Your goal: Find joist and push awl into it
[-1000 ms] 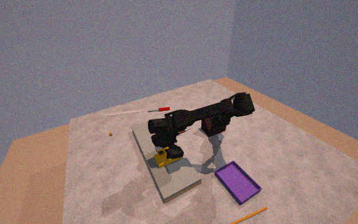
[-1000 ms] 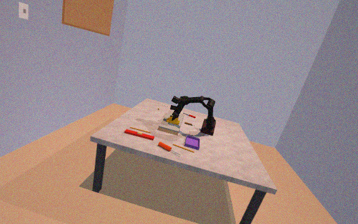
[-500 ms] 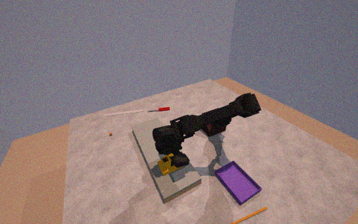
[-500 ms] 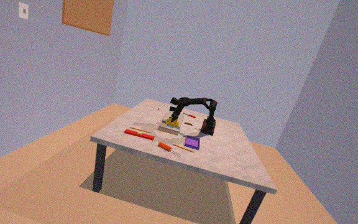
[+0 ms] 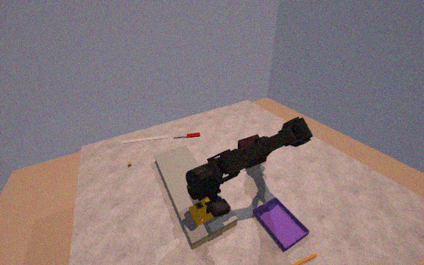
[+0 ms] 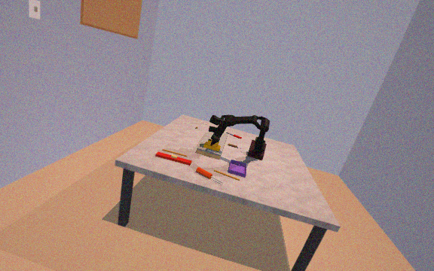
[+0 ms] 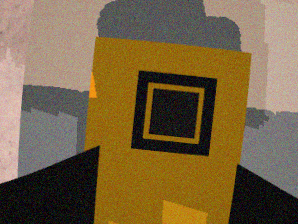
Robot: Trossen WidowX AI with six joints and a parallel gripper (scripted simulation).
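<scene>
My gripper tip is now 210 mm past the purple tray, 180 mm to the right of it and 50 mm above it. Also, from my gripper tip: yellow stud finder: 20 mm above, 10 mm ahead; then awl: 240 mm to the right, 230 mm behind, 60 mm below; then red level: 250 mm to the left, 220 mm ahead, 50 mm below.
</scene>
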